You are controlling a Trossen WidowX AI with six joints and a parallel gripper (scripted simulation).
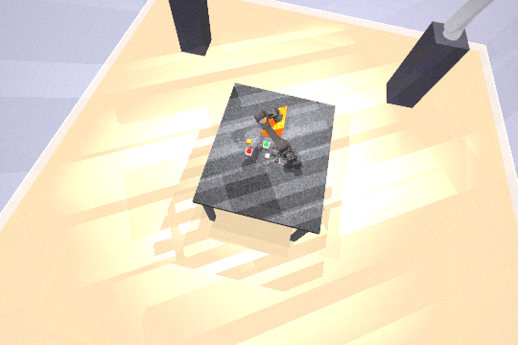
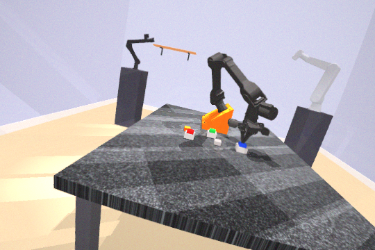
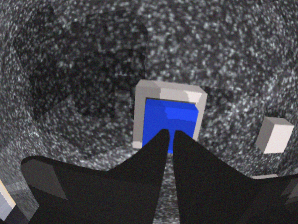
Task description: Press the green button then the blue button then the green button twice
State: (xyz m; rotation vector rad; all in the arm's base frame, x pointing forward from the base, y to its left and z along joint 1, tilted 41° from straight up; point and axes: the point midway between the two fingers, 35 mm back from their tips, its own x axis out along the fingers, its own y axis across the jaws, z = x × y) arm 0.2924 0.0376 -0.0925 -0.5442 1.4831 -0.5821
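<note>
Right now my gripper tip is 10 mm above the blue button. From my gripper tip the other things lie so: red button (260 mm to the right, 10 mm below, 10 mm behind); then green button (140 mm to the right, 100 mm behind, 10 mm below); then small white block (120 mm to the right, 30 mm below, 10 mm behind).
</note>
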